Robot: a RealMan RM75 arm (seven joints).
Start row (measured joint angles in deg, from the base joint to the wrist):
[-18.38, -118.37, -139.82, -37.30, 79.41, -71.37, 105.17]
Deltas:
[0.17, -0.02, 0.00, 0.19, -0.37, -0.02, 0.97]
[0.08, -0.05, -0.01, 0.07, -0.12, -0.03, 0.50]
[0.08, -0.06, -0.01, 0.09, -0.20, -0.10, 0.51]
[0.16, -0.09, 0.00, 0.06, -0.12, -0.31, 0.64]
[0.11, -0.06, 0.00, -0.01, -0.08, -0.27, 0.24]
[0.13, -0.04, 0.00, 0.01, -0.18, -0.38, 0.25]
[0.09, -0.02, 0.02, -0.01, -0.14, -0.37, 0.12]
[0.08, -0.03, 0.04, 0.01, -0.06, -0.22, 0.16]
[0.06, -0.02, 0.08, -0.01, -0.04, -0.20, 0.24]
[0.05, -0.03, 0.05, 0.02, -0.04, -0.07, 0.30]
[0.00, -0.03, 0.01, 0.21, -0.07, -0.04, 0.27]
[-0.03, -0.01, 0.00, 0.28, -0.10, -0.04, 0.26]
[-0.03, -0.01, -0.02, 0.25, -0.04, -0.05, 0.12]
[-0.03, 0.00, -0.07, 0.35, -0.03, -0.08, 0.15]
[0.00, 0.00, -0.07, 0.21, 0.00, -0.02, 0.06]
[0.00, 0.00, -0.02, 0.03, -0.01, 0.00, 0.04]
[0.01, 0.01, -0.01, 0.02, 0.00, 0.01, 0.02]
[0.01, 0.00, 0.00, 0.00, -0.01, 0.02, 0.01]
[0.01, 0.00, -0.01, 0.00, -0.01, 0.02, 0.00]
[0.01, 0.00, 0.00, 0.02, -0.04, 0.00, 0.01]
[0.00, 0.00, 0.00, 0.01, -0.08, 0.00, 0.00]
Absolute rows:
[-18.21, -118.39, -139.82, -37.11, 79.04, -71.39, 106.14]
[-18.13, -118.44, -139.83, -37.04, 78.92, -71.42, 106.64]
[-18.05, -118.50, -139.84, -36.95, 78.72, -71.52, 107.15]
[-17.89, -118.59, -139.84, -36.89, 78.60, -71.83, 107.79]
[-17.78, -118.65, -139.84, -36.90, 78.52, -72.10, 108.03]
[-17.65, -118.69, -139.84, -36.89, 78.34, -72.48, 108.28]
[-17.56, -118.71, -139.82, -36.90, 78.20, -72.85, 108.40]
[-17.48, -118.74, -139.78, -36.89, 78.14, -73.07, 108.56]
[-17.42, -118.76, -139.70, -36.90, 78.10, -73.27, 108.80]
[-17.37, -118.79, -139.65, -36.88, 78.06, -73.34, 109.10]
[-17.37, -118.82, -139.64, -36.67, 77.99, -73.38, 109.37]
[-17.40, -118.83, -139.64, -36.39, 77.89, -73.42, 109.63]
[-17.43, -118.84, -139.66, -36.14, 77.85, -73.47, 109.75]
[-17.46, -118.84, -139.73, -35.79, 77.82, -73.55, 109.90]
[-17.46, -118.84, -139.80, -35.58, 77.82, -73.57, 109.96]
[-17.46, -118.84, -139.82, -35.55, 77.81, -73.57, 110.00]
[-17.45, -118.83, -139.83, -35.53, 77.81, -73.56, 110.02]
[-17.44, -118.83, -139.83, -35.53, 77.80, -73.54, 110.03]
[-17.43, -118.83, -139.84, -35.53, 77.79, -73.52, 110.03]
[-17.42, -118.83, -139.84, -35.51, 77.75, -73.52, 110.04]
[-17.42, -118.83, -139.84, -35.50, 77.67, -73.52, 110.04]

